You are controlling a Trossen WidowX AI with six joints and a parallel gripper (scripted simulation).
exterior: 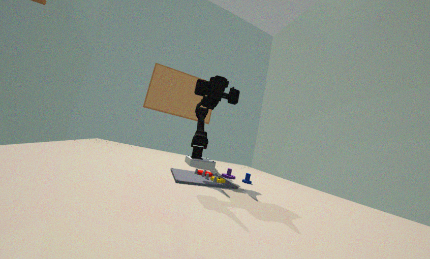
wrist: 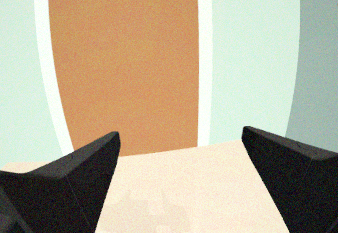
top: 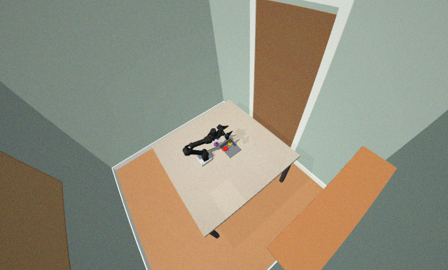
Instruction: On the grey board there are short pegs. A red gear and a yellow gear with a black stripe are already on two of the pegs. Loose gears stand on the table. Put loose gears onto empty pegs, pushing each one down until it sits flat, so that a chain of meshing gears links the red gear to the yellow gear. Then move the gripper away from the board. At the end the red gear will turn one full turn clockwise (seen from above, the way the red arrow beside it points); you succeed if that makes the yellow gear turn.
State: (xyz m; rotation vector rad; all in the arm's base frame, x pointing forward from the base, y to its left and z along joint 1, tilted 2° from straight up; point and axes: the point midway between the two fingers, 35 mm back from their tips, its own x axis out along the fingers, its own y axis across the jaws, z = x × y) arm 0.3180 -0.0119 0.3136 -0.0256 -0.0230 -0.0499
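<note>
Right now the blue gear is 340 mm below my gripper tip, 220 mm to the left of it and 80 mm behind it. From my gripper tip the other things lie so: red arrow: 340 mm below, 120 mm behind, 40 mm to the left; then red gear: 340 mm below, 80 mm behind, 20 mm to the left; then yellow gear: 340 mm below, 60 mm to the left, 10 mm behind.
</note>
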